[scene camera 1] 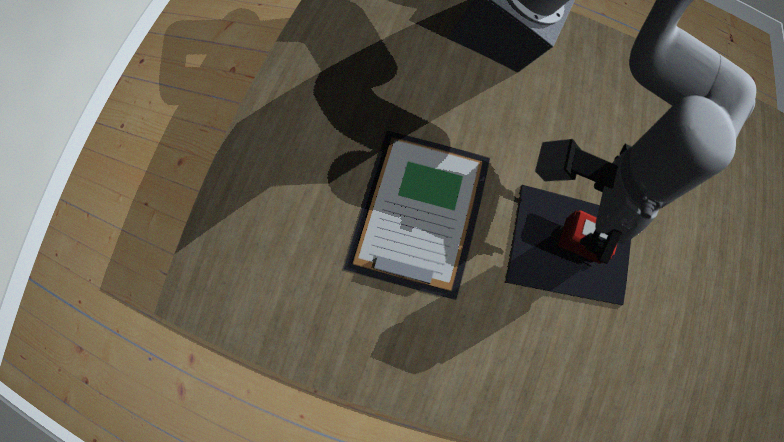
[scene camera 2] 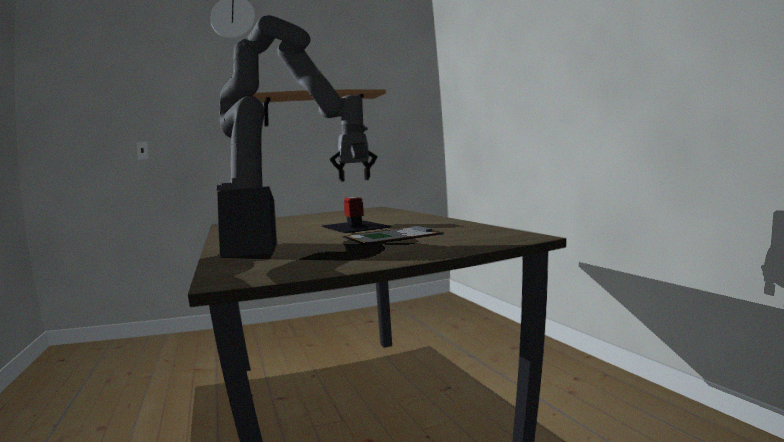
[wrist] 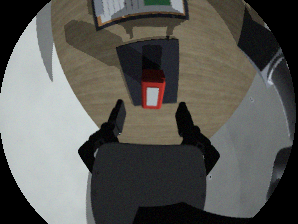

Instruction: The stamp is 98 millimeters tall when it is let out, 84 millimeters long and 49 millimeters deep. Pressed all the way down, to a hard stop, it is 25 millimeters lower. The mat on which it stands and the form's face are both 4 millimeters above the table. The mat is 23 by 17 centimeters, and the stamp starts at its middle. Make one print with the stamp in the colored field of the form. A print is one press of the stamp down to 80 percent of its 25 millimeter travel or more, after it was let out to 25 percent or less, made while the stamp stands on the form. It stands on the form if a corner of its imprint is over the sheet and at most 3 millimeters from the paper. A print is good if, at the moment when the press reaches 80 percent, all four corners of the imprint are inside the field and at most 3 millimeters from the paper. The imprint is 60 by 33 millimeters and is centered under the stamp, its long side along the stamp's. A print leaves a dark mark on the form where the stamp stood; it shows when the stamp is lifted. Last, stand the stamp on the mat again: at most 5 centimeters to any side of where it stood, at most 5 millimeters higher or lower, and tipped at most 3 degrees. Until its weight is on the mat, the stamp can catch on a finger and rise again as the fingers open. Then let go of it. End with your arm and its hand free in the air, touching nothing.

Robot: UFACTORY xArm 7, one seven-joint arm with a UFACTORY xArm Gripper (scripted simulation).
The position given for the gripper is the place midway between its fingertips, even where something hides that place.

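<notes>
Gripper (scene camera 1: 596, 217), (scene camera 2: 354, 180), (wrist: 151, 107). Mat (scene camera 1: 534, 263), (wrist: 133, 58). Form (scene camera 1: 415, 229), (scene camera 2: 415, 231).
</notes>
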